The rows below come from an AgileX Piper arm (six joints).
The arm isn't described. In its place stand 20 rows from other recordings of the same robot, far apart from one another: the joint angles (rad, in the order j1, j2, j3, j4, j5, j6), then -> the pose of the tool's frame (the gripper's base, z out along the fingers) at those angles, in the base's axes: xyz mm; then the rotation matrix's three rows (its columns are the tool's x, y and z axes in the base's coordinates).
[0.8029, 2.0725, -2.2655, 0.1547, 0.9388, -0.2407] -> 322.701 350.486 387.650; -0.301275 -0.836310 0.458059; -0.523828 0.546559 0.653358; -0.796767 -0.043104 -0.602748
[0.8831, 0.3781, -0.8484, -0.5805, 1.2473, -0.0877] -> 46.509 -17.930 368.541; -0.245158 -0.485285 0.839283; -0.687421 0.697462 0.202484; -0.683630 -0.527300 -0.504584
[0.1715, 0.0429, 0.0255, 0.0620, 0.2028, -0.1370] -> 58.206 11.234 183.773; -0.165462 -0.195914 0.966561; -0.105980 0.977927 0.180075; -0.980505 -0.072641 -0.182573
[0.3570, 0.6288, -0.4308, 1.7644, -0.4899, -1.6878] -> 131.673 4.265 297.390; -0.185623 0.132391 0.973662; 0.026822 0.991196 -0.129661; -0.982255 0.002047 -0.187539
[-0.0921, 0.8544, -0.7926, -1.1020, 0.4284, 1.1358] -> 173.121 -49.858 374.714; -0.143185 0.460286 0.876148; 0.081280 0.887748 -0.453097; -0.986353 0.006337 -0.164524
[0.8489, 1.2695, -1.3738, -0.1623, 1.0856, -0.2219] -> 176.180 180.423 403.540; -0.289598 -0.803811 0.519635; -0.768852 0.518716 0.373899; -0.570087 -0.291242 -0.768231
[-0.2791, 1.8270, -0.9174, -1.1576, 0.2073, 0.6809] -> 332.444 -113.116 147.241; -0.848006 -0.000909 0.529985; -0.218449 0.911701 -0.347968; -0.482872 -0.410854 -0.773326
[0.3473, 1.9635, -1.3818, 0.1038, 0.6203, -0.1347] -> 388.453 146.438 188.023; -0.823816 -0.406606 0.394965; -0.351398 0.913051 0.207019; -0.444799 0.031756 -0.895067
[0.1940, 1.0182, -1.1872, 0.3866, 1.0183, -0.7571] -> 176.891 64.518 411.150; -0.340118 -0.696049 0.632325; -0.568539 0.687808 0.451314; -0.749054 -0.206002 -0.629667
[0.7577, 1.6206, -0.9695, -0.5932, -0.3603, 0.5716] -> 250.999 262.155 264.656; -0.194642 -0.810411 0.552583; -0.172323 0.582848 0.794099; -0.965619 0.059342 -0.253099
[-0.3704, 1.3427, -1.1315, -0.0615, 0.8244, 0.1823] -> 258.005 -104.594 323.812; -0.695325 0.488367 0.527277; 0.420098 0.871452 -0.253158; -0.583130 0.045481 -0.811104
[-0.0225, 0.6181, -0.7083, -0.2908, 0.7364, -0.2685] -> 111.434 -20.036 338.275; -0.540241 -0.073824 0.838266; -0.446922 0.869216 -0.211480; -0.713022 -0.488890 -0.502580
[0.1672, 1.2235, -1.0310, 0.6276, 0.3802, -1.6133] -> 265.918 64.991 361.128; 0.096415 -0.528927 0.843173; -0.827370 0.428334 0.363304; -0.553321 -0.732643 -0.396321
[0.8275, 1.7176, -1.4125, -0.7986, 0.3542, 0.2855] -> 292.515 284.832 324.022; -0.011268 -0.641267 0.767235; -0.674589 0.571249 0.467552; -0.738108 -0.512300 -0.439029
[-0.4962, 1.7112, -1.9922, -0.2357, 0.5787, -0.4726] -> 339.440 -196.982 490.254; -0.497374 0.348652 0.794394; -0.431994 0.694553 -0.575306; -0.752330 -0.629315 -0.194837
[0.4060, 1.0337, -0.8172, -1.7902, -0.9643, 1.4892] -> 145.292 141.894 352.041; 0.050558 -0.982113 0.181381; -0.263740 0.162037 0.950887; -0.963268 -0.095912 -0.250830
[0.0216, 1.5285, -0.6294, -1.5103, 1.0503, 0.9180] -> 244.463 -73.542 203.846; -0.945525 0.042330 0.322785; -0.273976 0.432074 -0.859214; -0.175837 -0.900844 -0.396940
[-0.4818, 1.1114, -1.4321, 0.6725, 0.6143, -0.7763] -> 206.009 -70.851 504.729; -0.106442 0.096597 0.989616; -0.152965 0.981831 -0.112290; -0.982482 -0.163329 -0.089732
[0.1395, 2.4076, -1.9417, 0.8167, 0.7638, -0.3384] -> 510.349 117.987 146.876; -0.897122 -0.133747 0.421051; 0.145952 0.809831 0.568218; -0.416977 0.571215 -0.706996
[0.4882, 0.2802, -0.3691, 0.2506, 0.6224, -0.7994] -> 50.448 41.688 266.136; 0.018905 -0.687387 0.726046; -0.617333 0.563196 0.549282; -0.786475 -0.458596 -0.413699
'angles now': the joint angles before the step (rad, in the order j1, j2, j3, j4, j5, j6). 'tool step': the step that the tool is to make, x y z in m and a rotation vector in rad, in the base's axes. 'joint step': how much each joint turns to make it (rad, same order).
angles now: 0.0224, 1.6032, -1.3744, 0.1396, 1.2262, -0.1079
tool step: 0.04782, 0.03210, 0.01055, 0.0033, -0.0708, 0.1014
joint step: 0.0837, 0.1615, -0.2425, 0.0026, 0.0125, -0.0169
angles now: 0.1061, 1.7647, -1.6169, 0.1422, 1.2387, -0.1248
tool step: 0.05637, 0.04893, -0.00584, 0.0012, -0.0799, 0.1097
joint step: 0.1005, 0.2309, -0.3121, -0.0085, 0.0033, -0.0091
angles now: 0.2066, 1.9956, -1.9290, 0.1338, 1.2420, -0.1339
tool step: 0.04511, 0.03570, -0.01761, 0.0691, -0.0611, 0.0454
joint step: 0.0437, 0.2200, -0.2921, 0.0532, -0.0032, 0.0008
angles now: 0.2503, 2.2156, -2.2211, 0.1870, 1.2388, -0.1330
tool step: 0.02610, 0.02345, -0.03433, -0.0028, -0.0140, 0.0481
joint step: 0.0312, 0.1710, -0.1806, 0.0014, 0.0001, -0.0187
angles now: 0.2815, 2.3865, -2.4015, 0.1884, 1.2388, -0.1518
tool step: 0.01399, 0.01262, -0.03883, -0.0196, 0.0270, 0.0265
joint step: 0.0164, 0.1240, -0.0937, -0.0065, 0.0032, -0.0112
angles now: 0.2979, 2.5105, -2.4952, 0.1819, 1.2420, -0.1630
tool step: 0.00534, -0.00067, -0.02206, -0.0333, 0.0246, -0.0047
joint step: 0.0000, 0.0502, -0.0187, -0.0261, 0.0013, 0.0038
